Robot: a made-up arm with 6 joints. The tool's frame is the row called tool. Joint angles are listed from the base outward.
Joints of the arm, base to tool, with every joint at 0 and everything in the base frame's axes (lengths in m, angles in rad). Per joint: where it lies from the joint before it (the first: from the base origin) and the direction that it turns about. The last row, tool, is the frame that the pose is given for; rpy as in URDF.
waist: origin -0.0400 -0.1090 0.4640 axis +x
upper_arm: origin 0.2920 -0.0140 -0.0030 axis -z
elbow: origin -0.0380 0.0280 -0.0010 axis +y
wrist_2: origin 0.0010 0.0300 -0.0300 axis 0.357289 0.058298 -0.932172
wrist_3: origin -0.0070 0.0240 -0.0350 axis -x
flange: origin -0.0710 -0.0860 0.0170 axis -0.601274 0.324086 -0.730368
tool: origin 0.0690 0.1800 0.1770 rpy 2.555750 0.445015 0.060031
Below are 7 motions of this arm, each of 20 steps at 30 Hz.
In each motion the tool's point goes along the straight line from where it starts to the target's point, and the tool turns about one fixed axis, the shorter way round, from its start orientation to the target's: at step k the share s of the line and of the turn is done. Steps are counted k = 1, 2, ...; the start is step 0. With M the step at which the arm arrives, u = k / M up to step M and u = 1 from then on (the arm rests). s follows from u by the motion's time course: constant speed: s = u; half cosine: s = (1 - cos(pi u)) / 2; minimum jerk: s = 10 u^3 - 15 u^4 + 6 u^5.
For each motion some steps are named. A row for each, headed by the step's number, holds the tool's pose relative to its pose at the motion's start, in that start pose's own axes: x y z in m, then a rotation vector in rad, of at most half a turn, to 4 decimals.
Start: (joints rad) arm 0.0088 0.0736 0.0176 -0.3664 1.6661 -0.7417
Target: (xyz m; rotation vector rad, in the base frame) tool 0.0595 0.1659 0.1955 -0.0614 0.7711 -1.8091
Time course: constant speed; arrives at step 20
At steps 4, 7, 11, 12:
4: 0.0254 -0.0139 -0.0096 -0.0409 -0.1077 -0.3197
7: 0.0445 -0.0244 -0.0169 -0.0715 -0.1885 -0.5595
11: 0.0700 -0.0383 -0.0265 -0.1124 -0.2962 -0.8792
12: 0.0763 -0.0418 -0.0289 -0.1226 -0.3231 -0.9591

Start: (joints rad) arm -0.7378 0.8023 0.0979 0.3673 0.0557 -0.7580
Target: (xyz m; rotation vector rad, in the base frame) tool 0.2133 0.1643 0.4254 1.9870 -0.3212 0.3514
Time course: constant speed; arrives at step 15
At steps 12, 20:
12: -0.0327 -0.0494 0.0401 -0.1620 0.3041 -0.0115
20: -0.0409 -0.0618 0.0501 -0.2025 0.3802 -0.0144

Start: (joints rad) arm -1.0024 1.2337 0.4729 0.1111 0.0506 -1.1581
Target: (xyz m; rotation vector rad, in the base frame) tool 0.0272 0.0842 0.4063 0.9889 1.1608 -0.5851
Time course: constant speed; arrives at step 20
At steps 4, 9, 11, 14, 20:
4: -0.0394 0.0092 0.0273 -0.2184 0.0277 -0.3238
9: -0.0887 0.0208 0.0614 -0.4915 0.0624 -0.7285
11: -0.1084 0.0254 0.0751 -0.6007 0.0763 -0.8903
14: -0.1379 0.0323 0.0956 -0.7645 0.0971 -1.1332
20: -0.1971 0.0462 0.1365 -1.0922 0.1387 -1.6188

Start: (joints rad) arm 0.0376 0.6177 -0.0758 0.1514 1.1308 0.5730
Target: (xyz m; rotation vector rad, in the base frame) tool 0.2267 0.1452 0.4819 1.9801 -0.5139 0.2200
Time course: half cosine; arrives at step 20
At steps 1, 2, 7, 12, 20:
1: -0.0008 0.0005 0.0014 0.0061 0.0077 0.0002
2: -0.0034 0.0018 0.0056 0.0241 0.0308 0.0007
7: -0.0375 0.0200 0.0627 0.2691 0.3433 0.0079
12: -0.0900 0.0479 0.1503 0.6451 0.8230 0.0190
20: -0.1375 0.0732 0.2297 0.9856 1.2575 0.0291

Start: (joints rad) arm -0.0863 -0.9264 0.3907 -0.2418 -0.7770 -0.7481
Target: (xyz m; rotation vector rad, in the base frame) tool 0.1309 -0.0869 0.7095 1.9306 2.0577 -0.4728
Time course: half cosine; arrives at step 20
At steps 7, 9, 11, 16, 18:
7: 0.0482 -0.0437 0.0048 -0.1425 -0.1148 0.0512
9: 0.0745 -0.0675 0.0074 -0.2201 -0.1774 0.0791
11: 0.1021 -0.0925 0.0101 -0.3017 -0.2431 0.1085
16: 0.1597 -0.1447 0.0158 -0.4720 -0.3803 0.1697
18: 0.1723 -0.1560 0.0171 -0.5091 -0.4102 0.1830

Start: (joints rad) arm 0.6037 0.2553 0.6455 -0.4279 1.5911 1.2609
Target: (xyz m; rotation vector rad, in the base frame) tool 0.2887 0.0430 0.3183 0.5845 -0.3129 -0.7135
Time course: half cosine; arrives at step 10
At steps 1, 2, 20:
1: -0.0011 -0.0022 0.0000 -0.0110 0.0010 -0.0073
2: -0.0043 -0.0088 -0.0001 -0.0429 0.0039 -0.0285
20: -0.0451 -0.0917 -0.0006 -0.4488 0.0407 -0.2983

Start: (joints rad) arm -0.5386 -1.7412 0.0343 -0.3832 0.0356 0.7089
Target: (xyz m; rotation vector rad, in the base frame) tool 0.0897 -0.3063 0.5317 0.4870 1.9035 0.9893
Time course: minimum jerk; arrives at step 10
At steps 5, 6, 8, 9, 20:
5: -0.0679 -0.0388 0.0581 -0.2468 0.4098 0.0915
6: -0.0927 -0.0530 0.0793 -0.3370 0.5595 0.1249
8: -0.1279 -0.0731 0.1095 -0.4651 0.7722 0.1723
9: -0.1346 -0.0770 0.1152 -0.4894 0.8126 0.1814
20: -0.1358 -0.0776 0.1162 -0.4937 0.8196 0.1829

